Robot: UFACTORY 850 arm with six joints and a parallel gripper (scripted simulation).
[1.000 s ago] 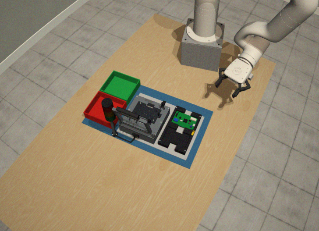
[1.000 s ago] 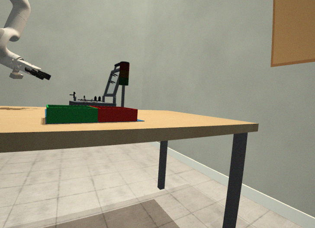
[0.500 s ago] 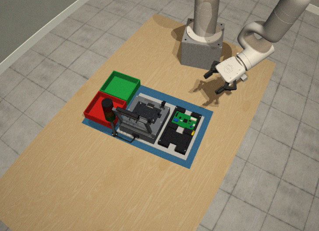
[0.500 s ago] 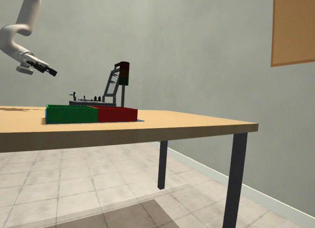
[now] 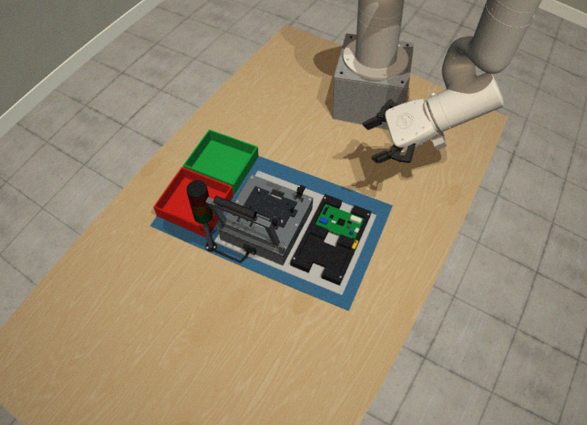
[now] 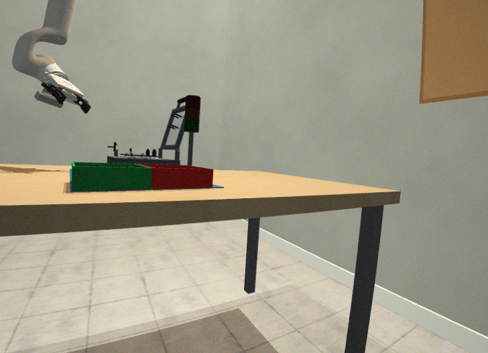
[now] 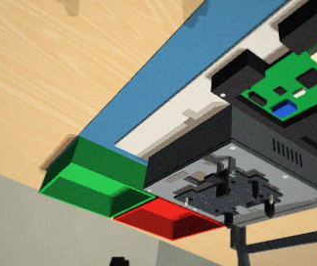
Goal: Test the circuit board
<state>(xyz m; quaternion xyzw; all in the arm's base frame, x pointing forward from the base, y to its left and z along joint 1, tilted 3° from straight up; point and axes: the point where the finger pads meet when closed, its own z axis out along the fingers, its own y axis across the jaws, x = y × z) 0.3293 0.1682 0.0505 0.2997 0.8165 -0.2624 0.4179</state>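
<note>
Now: hand 11 cm short of the green circuit board and 21 cm above it. Round my hand: clear lid: 32 cm ahead, 13 cm to the right, 5 cm below; latch hook: 13 cm ahead, 11 cm to the right, 14 cm below; green bin: 14 cm ahead, 37 cm to the right, 21 cm below.
</note>
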